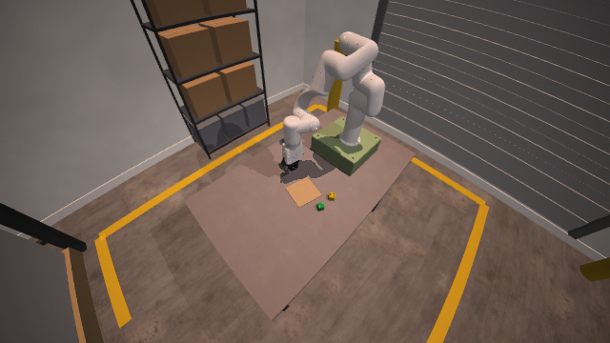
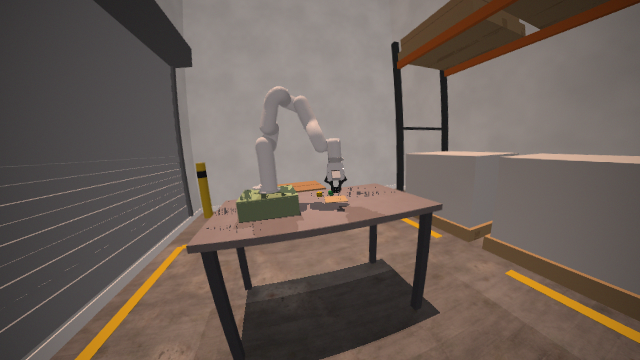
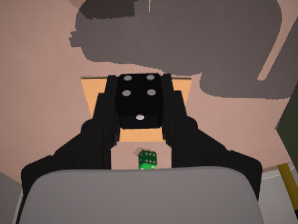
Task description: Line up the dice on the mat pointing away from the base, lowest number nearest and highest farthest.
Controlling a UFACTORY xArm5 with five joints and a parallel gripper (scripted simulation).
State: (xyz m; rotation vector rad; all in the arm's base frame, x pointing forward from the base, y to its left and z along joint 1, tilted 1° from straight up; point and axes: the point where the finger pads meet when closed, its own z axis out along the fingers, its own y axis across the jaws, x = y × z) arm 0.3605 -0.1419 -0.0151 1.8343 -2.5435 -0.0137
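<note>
Right now my hand is 50 mm short of the orange mat, 100 mm to the right of it and 90 mm above it. Also, from my hand: green die (70 mm ahead, 230 mm to the left, 80 mm below); black die (10 mm below); yellow die (10 mm behind, 240 mm to the left, 80 mm below).
</note>
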